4 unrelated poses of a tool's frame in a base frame.
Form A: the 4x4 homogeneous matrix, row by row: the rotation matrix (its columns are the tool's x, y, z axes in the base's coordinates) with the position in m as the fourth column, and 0 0 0 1 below. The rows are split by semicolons.
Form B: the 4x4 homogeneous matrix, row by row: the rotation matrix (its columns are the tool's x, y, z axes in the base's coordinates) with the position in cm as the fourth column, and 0 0 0 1 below. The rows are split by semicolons. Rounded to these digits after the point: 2 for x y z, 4 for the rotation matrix.
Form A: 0.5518 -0.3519 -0.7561 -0.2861; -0.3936 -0.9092 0.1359 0.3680; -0.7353 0.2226 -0.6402 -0.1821; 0 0 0 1
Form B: 0.5518 -0.3519 -0.7561 -28.61; -0.3936 -0.9092 0.1359 36.80; -0.7353 0.2226 -0.6402 -18.21; 0 0 0 1
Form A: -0.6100 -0.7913 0.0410 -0.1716; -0.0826 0.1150 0.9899 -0.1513; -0.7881 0.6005 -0.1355 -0.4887; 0 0 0 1
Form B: -0.6100 -0.7913 0.0410 -17.16; -0.0826 0.1150 0.9899 -15.13; -0.7881 0.6005 -0.1355 -48.87; 0 0 0 1
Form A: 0.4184 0.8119 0.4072 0.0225; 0.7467 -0.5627 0.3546 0.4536; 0.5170 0.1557 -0.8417 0.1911; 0 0 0 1
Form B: 0.4184 0.8119 0.4072 2.25; 0.7467 -0.5627 0.3546 45.36; 0.5170 0.1557 -0.8417 19.11; 0 0 0 1
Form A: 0.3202 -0.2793 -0.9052 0.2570; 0.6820 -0.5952 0.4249 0.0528; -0.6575 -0.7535 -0.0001 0.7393; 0 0 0 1
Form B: 0.3202 -0.2793 -0.9052 25.70; 0.6820 -0.5952 0.4249 5.28; -0.6575 -0.7535 -0.0001 73.93; 0 0 0 1
